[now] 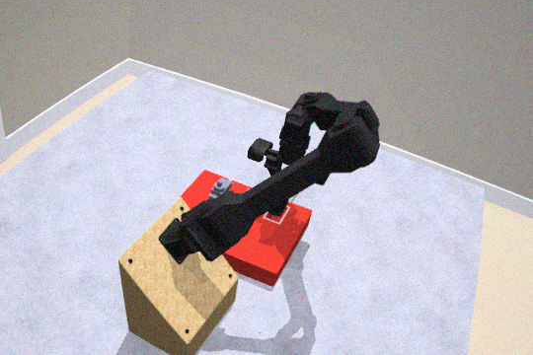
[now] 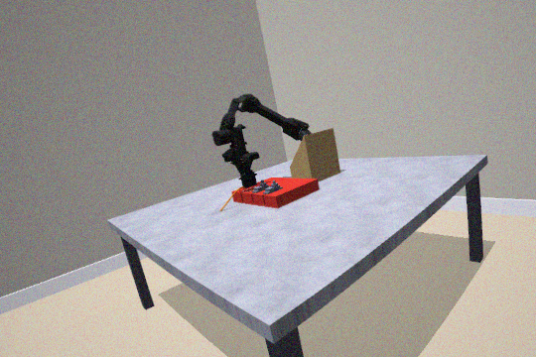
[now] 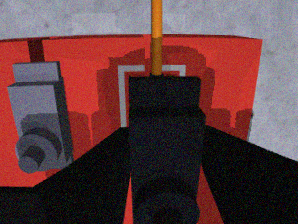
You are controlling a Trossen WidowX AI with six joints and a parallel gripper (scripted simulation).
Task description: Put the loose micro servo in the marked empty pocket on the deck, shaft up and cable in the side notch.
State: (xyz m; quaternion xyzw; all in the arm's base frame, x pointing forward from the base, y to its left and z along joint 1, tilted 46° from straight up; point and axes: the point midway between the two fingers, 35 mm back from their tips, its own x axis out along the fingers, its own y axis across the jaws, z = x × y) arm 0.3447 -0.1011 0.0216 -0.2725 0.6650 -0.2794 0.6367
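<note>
Now: gripper tip 12 cm past the red deck, 7 cm to the right of it and 8 cm above it.
</note>
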